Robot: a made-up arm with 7 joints.
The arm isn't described. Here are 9 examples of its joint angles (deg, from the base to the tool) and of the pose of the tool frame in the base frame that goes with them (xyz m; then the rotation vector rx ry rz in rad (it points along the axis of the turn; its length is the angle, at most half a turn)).
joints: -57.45 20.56 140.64 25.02 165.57 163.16 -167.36
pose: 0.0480 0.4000 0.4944 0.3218 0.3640 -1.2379
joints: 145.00 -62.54 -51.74 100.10 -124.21 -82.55 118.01
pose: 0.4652 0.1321 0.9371 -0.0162 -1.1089 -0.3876
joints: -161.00 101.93 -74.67 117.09 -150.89 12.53 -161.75
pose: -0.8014 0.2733 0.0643 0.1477 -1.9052 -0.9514
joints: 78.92 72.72 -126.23 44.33 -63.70 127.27 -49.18
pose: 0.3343 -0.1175 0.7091 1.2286 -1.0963 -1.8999
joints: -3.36 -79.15 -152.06 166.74 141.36 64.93 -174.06
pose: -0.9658 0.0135 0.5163 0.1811 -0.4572 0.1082
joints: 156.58 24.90 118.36 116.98 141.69 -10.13 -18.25
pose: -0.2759 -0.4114 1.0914 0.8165 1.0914 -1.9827
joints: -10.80 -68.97 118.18 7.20 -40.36 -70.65 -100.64
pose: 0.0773 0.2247 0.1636 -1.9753 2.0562 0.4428
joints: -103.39 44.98 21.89 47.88 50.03 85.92 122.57
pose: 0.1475 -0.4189 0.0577 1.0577 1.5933 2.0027
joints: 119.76 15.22 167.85 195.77 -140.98 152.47 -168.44
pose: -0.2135 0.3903 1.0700 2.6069 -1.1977 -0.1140
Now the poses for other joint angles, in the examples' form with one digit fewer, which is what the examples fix.
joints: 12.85 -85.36 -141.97 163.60 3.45 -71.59 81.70
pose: -0.873 -0.206 0.425 -0.992 -0.033 1.763
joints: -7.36 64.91 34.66 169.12 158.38 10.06 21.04
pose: 0.902 -0.079 0.706 0.346 1.076 0.460
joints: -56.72 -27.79 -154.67 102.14 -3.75 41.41 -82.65
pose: -0.647 0.504 0.643 1.051 -2.415 -0.616
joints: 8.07 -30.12 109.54 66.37 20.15 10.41 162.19
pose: -0.401 0.574 0.497 -2.142 0.958 0.600
